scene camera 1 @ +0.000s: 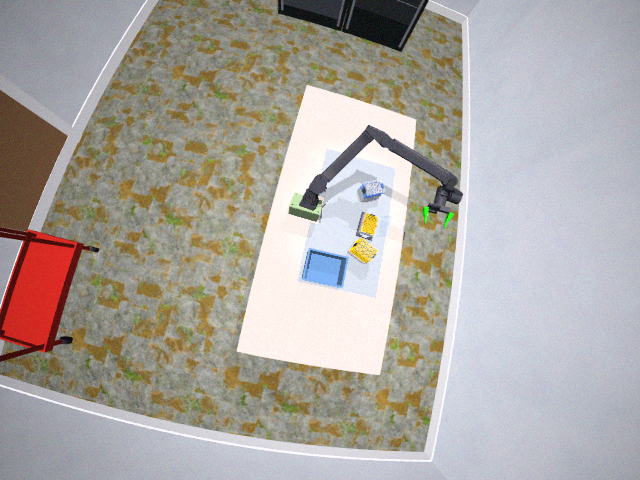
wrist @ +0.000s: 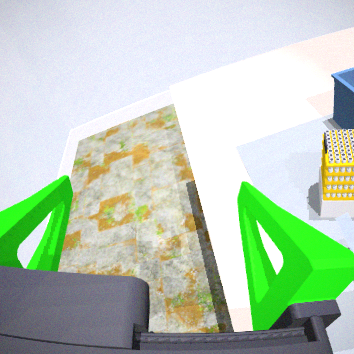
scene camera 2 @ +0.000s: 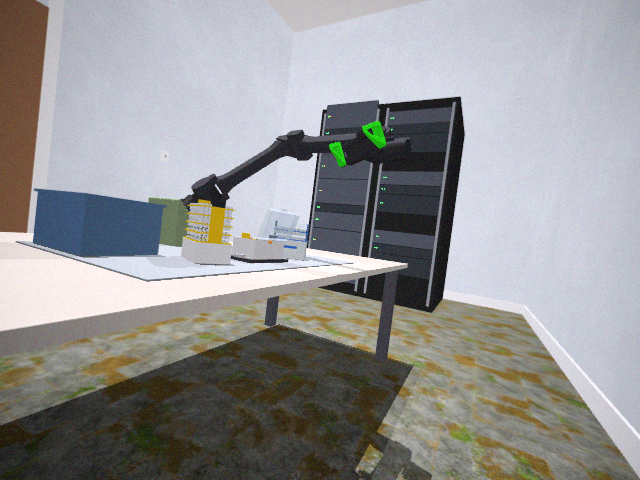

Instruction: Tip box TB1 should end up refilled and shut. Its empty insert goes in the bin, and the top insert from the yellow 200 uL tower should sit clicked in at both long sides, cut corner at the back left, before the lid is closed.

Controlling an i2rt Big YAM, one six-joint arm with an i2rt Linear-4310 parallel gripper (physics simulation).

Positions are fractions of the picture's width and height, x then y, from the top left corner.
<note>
My gripper (scene camera 2: 0.54,0.29) is open and holds nothing. I also see a clear lid (scene camera 2: 0.44,0.47), a blue bin (scene camera 2: 0.13,0.47) and a pale mat (scene camera 1: 0.53,0.44).
My gripper also shows in the wrist view (wrist: 0.44,0.53). The blue bin shows as well in scene camera 1 (scene camera 1: 0.50,0.56). The pale mat is seen too in the wrist view (wrist: 0.80,0.47) and in scene camera 2 (scene camera 2: 0.26,0.55).
</note>
